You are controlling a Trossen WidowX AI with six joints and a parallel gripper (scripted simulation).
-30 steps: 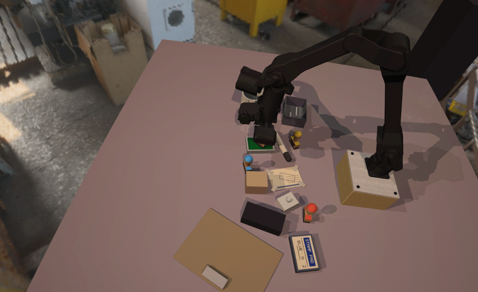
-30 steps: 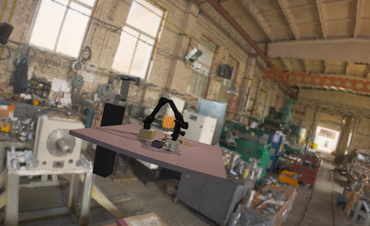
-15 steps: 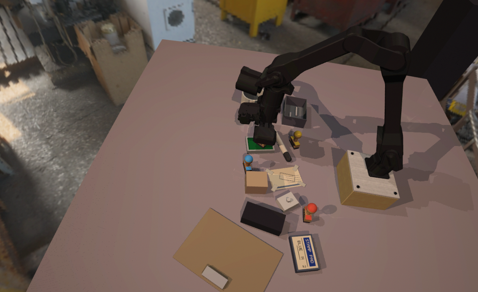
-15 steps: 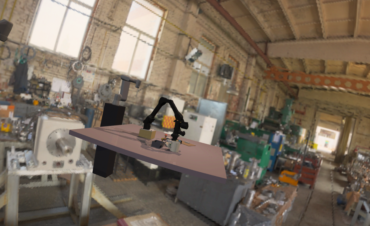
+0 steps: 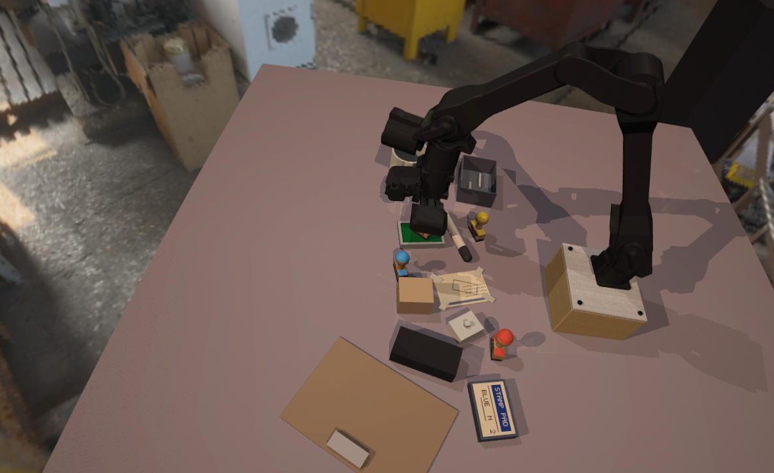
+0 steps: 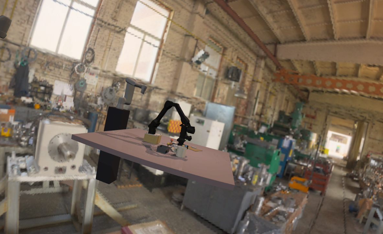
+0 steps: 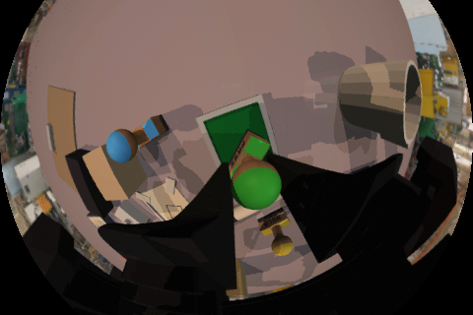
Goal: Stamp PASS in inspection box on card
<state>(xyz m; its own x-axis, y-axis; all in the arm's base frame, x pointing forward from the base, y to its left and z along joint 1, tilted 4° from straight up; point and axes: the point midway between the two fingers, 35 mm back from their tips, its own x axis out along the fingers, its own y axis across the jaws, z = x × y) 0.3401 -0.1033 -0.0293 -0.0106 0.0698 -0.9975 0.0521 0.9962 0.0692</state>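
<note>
The green ink pad is 4 cm below my gripper tip. The rest, counted from my gripper tip: blue-knobbed stamp: 9 cm to the left, 3 cm below, 3 cm ahead; then green-knobbed PASS stamp: 1 cm below; then marker: 8 cm behind, 4 cm below, 1 cm to the left.
</note>
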